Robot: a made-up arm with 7 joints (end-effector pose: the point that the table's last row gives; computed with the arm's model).
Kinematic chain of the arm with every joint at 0, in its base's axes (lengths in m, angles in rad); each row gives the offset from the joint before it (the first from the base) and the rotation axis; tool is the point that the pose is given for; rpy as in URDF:
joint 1: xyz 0 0 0.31 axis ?
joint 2: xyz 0 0 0 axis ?
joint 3: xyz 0 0 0.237 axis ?
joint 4: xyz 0.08 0 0 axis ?
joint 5: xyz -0.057 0 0.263 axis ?
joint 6: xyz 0 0 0 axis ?
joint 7: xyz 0.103 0 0 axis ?
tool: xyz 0 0 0 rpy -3.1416 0 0
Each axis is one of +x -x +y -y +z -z.
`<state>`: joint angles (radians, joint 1 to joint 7).
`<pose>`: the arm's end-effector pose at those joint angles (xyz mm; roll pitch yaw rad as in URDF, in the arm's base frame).
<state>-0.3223 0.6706 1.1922 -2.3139 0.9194 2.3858 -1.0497</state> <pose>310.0 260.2 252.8 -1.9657 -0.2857 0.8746</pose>
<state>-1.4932 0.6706 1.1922 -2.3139 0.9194 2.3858 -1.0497</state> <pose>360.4 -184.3 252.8 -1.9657 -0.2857 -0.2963</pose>
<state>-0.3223 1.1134 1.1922 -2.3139 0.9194 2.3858 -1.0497</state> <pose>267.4 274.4 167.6 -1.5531 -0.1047 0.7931</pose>
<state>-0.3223 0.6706 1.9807 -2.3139 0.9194 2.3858 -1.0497</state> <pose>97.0 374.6 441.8 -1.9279 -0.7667 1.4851</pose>
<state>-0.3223 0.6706 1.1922 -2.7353 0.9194 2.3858 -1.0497</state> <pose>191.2 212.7 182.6 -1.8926 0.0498 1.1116</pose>
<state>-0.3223 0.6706 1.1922 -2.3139 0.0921 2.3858 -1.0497</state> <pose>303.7 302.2 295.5 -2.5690 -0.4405 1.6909</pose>
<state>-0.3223 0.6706 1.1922 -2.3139 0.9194 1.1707 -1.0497</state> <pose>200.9 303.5 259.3 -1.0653 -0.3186 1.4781</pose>
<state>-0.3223 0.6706 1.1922 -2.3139 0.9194 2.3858 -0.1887</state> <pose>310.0 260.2 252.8 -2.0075 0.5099 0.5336</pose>
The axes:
joint 1: +z
joint 2: +y
joint 3: +z
joint 4: -y
joint 5: +z
joint 6: -y
joint 7: -z

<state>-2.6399 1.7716 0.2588 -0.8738 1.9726 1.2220 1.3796</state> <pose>-344.4 -315.2 -80.1 0.7176 0.4567 -0.2430</pose>
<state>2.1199 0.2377 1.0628 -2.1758 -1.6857 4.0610 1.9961</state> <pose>-275.0 -39.1 463.4 -1.9082 -0.4595 2.8989</pose>
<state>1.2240 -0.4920 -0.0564 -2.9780 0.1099 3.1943 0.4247</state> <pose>107.2 217.3 449.1 -2.7100 -0.5796 0.4973</pose>
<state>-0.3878 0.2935 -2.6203 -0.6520 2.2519 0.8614 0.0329</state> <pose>-41.0 -144.0 898.8 -2.4495 -0.8683 -1.3593</pose>
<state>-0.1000 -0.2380 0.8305 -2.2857 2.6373 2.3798 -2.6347</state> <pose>257.8 192.3 379.7 0.8570 -1.4570 -2.9250</pose>
